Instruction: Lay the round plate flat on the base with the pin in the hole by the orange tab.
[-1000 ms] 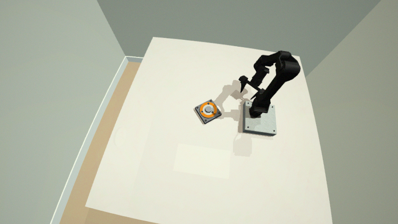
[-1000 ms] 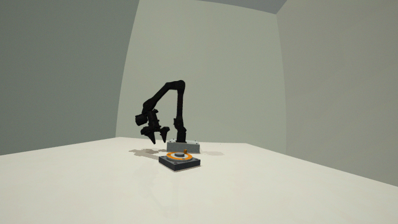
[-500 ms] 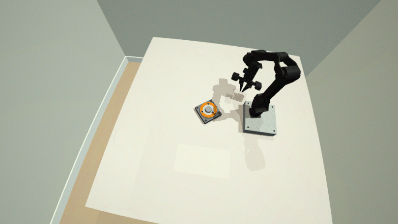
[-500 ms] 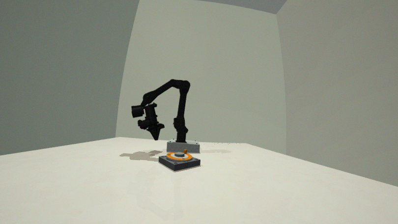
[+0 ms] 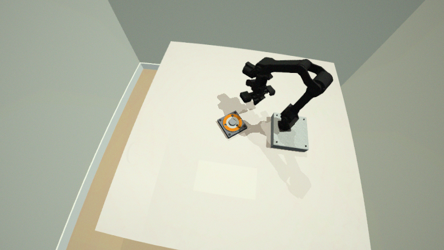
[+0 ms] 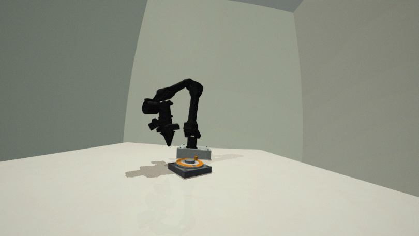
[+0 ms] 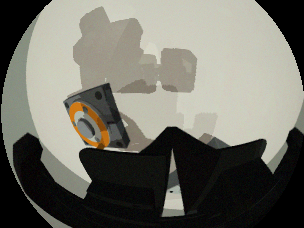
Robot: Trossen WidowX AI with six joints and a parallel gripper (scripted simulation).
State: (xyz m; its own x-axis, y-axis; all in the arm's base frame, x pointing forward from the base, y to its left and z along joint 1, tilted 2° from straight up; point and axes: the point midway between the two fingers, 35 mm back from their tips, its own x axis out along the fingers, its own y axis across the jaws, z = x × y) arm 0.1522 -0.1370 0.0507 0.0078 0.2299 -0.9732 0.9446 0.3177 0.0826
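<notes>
My gripper tip is 130 mm short of the square base, 90 mm to the right of it and 50 mm above it.
</notes>
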